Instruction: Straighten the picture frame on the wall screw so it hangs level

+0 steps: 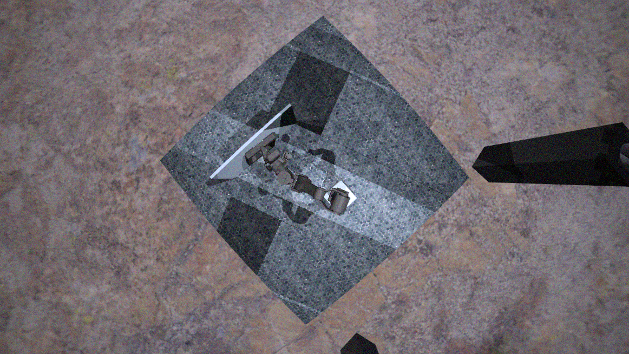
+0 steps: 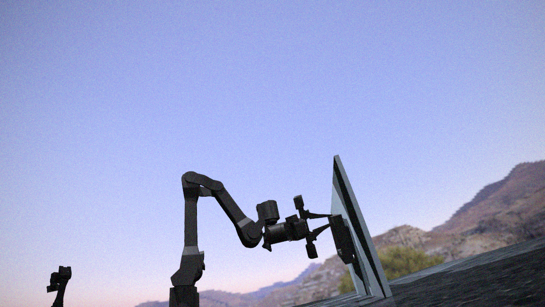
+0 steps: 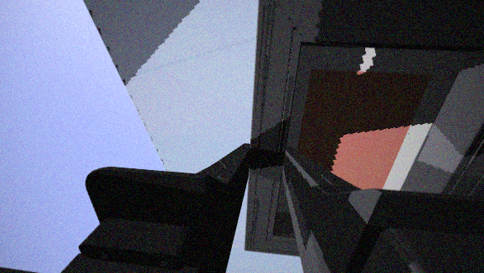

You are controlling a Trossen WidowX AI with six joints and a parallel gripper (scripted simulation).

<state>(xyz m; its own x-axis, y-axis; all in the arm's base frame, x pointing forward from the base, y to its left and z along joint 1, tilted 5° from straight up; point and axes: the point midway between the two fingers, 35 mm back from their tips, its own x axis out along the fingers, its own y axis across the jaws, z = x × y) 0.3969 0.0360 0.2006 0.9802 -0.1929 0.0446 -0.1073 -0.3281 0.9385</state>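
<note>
My gripper tip is now 5 cm above the picture frame, 1 cm to the right of it and 1 cm short of it. Also, from my gripper tip: wall panel: 7 cm below, 3 cm ahead, 1 cm to the left.
</note>
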